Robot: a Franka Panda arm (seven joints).
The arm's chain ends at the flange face. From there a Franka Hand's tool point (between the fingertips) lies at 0.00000 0.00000 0.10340 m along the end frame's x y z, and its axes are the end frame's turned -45 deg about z.
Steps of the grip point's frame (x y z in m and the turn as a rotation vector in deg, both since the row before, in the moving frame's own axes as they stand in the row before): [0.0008 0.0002 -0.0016 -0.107 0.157 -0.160]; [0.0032 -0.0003 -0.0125 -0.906 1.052 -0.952]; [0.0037 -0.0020 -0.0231 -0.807 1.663 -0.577]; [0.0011 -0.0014 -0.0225 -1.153 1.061 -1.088]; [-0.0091 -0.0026 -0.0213 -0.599 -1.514 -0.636]
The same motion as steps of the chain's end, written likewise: [0.0004 -0.0004 -0.0016 0.035 0.187 -0.160]; [-0.0004 -0.0023 -0.0125 0.103 1.385 -0.952]; [-0.0019 -0.0029 -0.0230 0.605 1.747 -0.577]; [-0.0030 -0.0019 -0.0225 -0.065 1.566 -1.088]; [-0.0071 0.0019 -0.0213 -1.494 -0.647 -0.636]
